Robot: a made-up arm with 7 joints.
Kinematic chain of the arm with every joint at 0, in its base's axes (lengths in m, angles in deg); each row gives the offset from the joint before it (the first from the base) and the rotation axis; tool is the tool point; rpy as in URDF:
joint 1: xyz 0 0 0.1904 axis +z
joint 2: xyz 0 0 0 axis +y
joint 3: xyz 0 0 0.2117 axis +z
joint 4: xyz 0.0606 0 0 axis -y
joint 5: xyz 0.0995 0 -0.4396 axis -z
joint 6: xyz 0 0 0 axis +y
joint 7: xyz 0.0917 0 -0.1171 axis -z
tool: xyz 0 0 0 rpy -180 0 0
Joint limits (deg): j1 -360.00..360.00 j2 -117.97..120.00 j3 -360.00..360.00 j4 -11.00..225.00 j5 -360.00..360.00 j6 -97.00..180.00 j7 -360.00..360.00
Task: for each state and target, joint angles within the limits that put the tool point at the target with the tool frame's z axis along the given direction. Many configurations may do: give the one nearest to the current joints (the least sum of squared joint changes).
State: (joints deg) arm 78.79 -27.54 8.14 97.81 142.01 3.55 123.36
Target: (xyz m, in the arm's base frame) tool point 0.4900 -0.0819 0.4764 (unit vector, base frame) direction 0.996 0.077 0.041
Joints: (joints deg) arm 37.97 -37.48 -33.24 68.16 143.05 -8.22 123.36
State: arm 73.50 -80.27 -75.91 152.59 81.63 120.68 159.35
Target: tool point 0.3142 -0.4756 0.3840 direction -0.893 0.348 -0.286
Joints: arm 119.85 -88.87 -47.12 144.47 108.84 167.16 159.35
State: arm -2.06 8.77 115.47 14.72 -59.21 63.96 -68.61
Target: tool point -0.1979 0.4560 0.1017 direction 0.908 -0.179 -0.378
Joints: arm -0.84 -14.82 124.69 62.11 -34.47 103.58 -68.61
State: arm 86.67 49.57 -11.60 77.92 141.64 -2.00 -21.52
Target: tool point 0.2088 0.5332 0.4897 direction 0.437 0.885 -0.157
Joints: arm 85.79 1.78 -11.39 103.72 152.91 -23.57 -21.52
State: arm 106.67 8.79 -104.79 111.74 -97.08 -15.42 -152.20
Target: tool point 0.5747 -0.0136 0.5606 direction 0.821 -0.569 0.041
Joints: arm 120.02 26.54 -135.26 76.62 -61.47 18.53 -152.20
